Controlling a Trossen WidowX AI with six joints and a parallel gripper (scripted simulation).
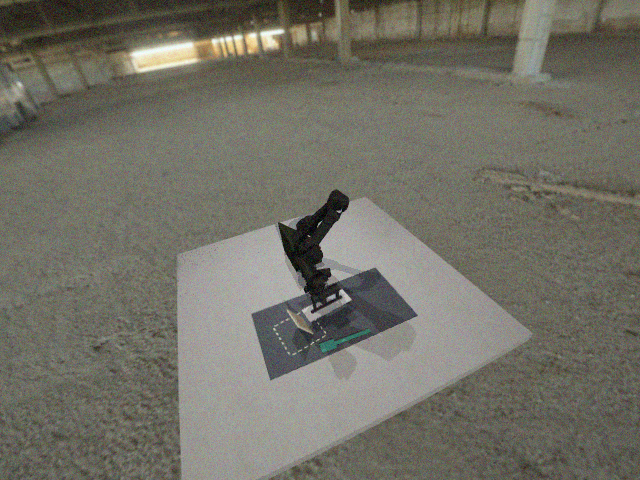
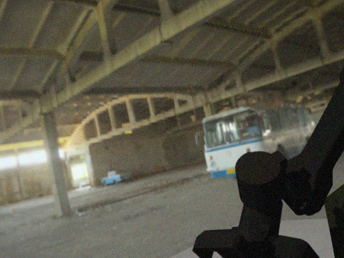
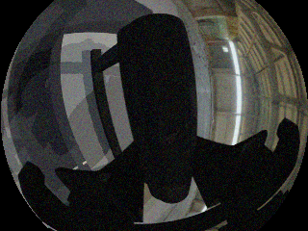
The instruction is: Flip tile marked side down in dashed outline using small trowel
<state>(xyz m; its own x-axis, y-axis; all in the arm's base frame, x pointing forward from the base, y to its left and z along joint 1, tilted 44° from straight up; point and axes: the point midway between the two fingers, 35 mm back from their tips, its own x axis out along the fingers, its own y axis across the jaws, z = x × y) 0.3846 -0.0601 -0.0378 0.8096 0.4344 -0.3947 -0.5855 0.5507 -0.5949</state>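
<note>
Now: gripper tip 120 mm above the dark mat, 30 mm to the right of it and 10 mm past it. The rest, counted from my gripper tip: cream tile 110 mm to the right, 60 mm below, 20 mm behind; then teal trowel 120 mm ahead, 100 mm below, 10 mm to the right.
</note>
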